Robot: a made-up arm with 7 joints.
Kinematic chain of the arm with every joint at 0, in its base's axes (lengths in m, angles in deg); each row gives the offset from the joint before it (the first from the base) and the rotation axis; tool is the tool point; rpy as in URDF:
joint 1: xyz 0 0 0.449 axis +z
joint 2: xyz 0 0 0 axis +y
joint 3: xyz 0 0 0.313 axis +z
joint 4: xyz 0.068 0 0 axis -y
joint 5: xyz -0.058 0 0.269 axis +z
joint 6: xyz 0 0 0 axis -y
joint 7: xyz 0.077 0 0 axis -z
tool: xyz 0 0 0 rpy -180 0 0
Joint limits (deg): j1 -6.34..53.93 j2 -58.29..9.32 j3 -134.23..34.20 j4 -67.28..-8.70 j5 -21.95..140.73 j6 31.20..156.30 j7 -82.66..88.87
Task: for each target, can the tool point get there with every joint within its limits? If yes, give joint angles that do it. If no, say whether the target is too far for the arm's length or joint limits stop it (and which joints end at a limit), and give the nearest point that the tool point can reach.
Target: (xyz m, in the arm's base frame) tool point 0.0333 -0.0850 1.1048
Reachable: yes | joints 40.32 -16.47 -29.46 -24.34 5.09 70.16 -46.77
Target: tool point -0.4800 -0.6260 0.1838
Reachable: no: too far | nearest point -0.3616 -0.4715 0.4591 | short by 0.337 m
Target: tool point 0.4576 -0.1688 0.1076
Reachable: no: joint limits stop it (at a limit: joint 1, joint 2, joint 4, joint 6) | nearest point 0.4004 -0.1229 0.8122 | short by 0.708 m
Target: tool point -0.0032 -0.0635 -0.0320
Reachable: no: joint limits stop it (at a limit: joint 1, joint 2, joint 3, joint 4, joint 5, joint 6) | nearest point -0.1267 -0.5389 0.4451 | short by 0.685 m
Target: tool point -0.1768 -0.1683 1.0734
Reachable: yes | joints 4.89 -24.17 -59.97 -32.15 9.98 114.22 -25.20
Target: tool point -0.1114 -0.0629 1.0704
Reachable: yes | joints 39.98 -34.62 18.53 -41.19 102.61 139.48 13.01
